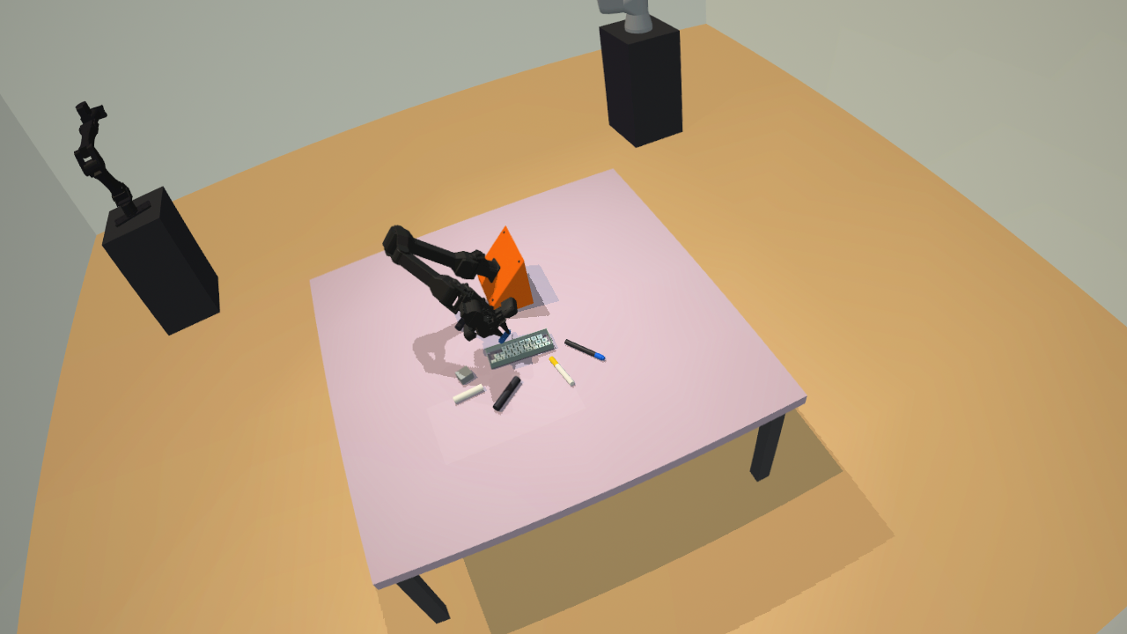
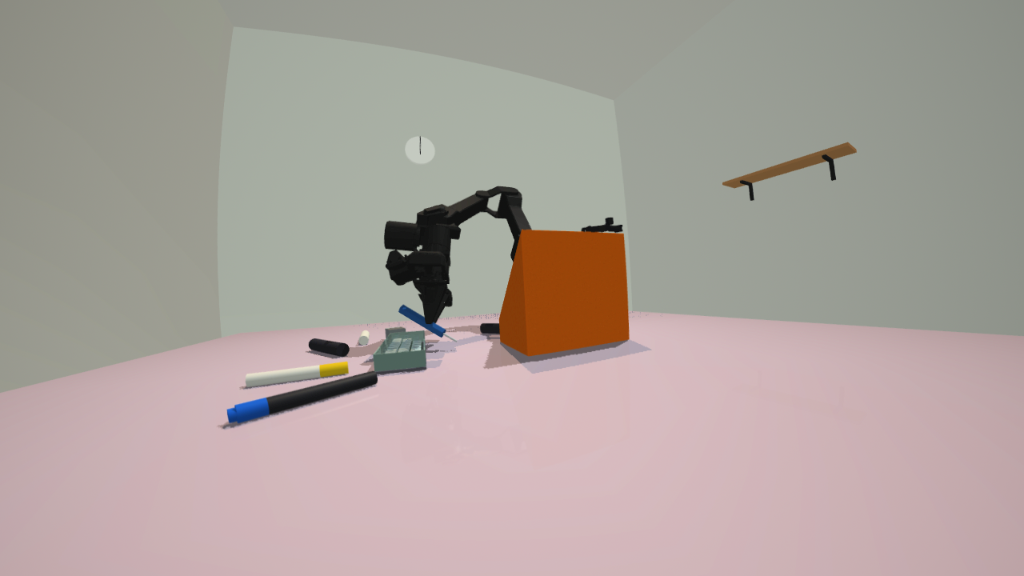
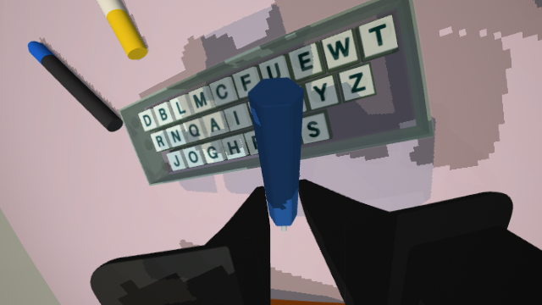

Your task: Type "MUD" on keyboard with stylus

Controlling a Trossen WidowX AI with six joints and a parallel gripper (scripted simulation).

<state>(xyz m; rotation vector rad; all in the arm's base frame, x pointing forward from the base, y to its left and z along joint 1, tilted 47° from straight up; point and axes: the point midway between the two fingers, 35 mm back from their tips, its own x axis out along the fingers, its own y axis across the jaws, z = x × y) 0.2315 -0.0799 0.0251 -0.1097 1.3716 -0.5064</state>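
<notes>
Now: gripper tip 1 cm to the right of the stylus, 1 cm past it and 1 cm above it. From my gripper tip the other things lie so: small grey block (17 cm to the right, 6 cm ahead, 3 cm below); stylus tip (4 cm behind, 2 cm to the left, 2 cm below); yellow-capped white marker (18 cm ahead, 10 cm to the left, 4 cm below).
</notes>
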